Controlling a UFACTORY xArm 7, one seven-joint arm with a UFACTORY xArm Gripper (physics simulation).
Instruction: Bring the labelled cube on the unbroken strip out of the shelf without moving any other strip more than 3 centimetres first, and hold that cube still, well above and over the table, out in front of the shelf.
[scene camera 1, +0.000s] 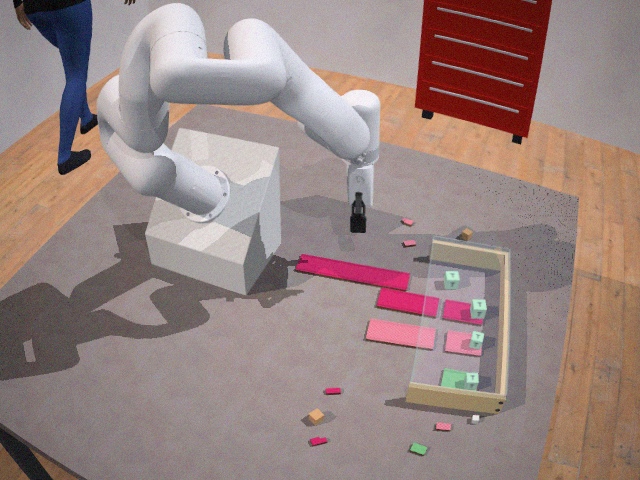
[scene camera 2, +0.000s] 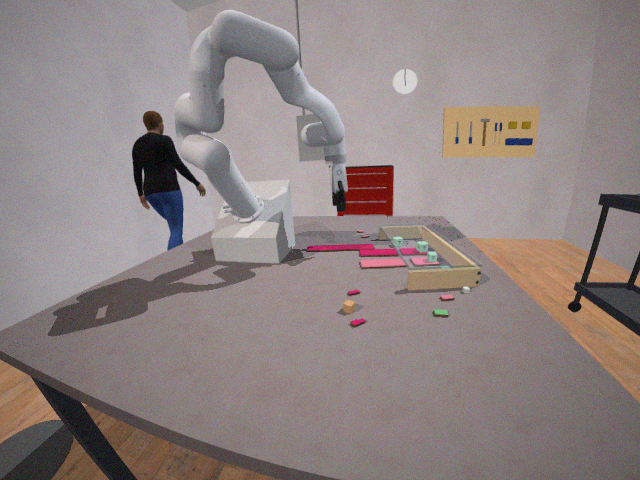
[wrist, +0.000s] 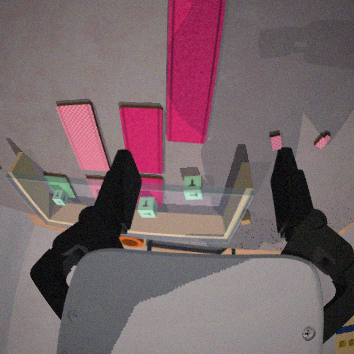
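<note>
The long unbroken crimson strip (scene camera 1: 351, 271) (scene camera 2: 336, 248) (wrist: 192, 75) lies on the table in front of the shelf (scene camera 1: 454, 399) (scene camera 2: 439, 279), apart from it. A mint cube (scene camera 1: 451, 279) (scene camera 2: 397, 241) (wrist: 193, 188) marked T stands inside the shelf under its clear top, off any strip, beyond the long strip's near-shelf end. My gripper (scene camera 1: 357, 228) (scene camera 2: 339, 207) (wrist: 204, 163) is open and empty, raised above the table, in front of the shelf. A crimson strip (scene camera 1: 407, 302) (wrist: 142, 140) and a pink strip (scene camera 1: 400, 334) (wrist: 84, 135) each show a gap before their inner pieces.
Inside the shelf, cubes stand on the inner crimson piece (scene camera 1: 454, 311), the inner pink piece (scene camera 1: 457, 343) and the green piece (scene camera 1: 452, 378). Small pink chips (scene camera 1: 407, 222) (scene camera 1: 409, 243) and a tan block (scene camera 1: 466, 234) lie near the shelf's far end. Another tan block (scene camera 1: 316, 416) (scene camera 2: 348, 306) lies nearer camera 1.
</note>
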